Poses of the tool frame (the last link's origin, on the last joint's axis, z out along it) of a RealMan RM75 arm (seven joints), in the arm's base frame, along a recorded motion.
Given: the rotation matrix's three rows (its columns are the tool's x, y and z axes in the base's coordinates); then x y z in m. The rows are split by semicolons.
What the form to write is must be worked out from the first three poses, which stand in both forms.
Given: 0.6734 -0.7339 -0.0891; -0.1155 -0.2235 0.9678; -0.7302 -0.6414 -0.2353; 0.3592 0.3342 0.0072
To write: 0.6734 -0.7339 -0.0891 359.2; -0.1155 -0.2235 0.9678 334.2; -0.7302 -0.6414 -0.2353 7.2; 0 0 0 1
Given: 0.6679 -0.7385 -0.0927; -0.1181 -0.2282 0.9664; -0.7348 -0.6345 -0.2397; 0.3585 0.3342 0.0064
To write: 0.6679 -0.7385 -0.0927 358.5; -0.1181 -0.2282 0.9664 334.2; -0.7348 -0.6345 -0.2397 6.4; 0 0 0 1
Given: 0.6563 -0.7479 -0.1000; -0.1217 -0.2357 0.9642; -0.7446 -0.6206 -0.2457; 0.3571 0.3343 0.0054
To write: 0.6563 -0.7479 -0.1000 357.1; -0.1217 -0.2357 0.9642 334.3; -0.7446 -0.6206 -0.2457 5.4; 0 0 0 1
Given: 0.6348 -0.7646 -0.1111; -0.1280 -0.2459 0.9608; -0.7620 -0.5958 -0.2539; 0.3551 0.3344 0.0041
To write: 0.6348 -0.7646 -0.1111 355.1; -0.1280 -0.2459 0.9608 334.4; -0.7620 -0.5958 -0.2539 4.1; 0 0 0 1
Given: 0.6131 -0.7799 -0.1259; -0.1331 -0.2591 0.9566; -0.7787 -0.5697 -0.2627; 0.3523 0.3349 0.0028
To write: 0.6131 -0.7799 -0.1259 352.3; -0.1331 -0.2591 0.9566 334.9; -0.7787 -0.5697 -0.2627 2.8; 0 0 0 1
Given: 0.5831 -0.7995 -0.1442; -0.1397 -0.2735 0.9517; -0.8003 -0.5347 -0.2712; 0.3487 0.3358 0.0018
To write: 0.5831 -0.7995 -0.1442 348.7; -0.1397 -0.2735 0.9517 335.8; -0.8003 -0.5347 -0.2712 1.8; 0 0 0 1
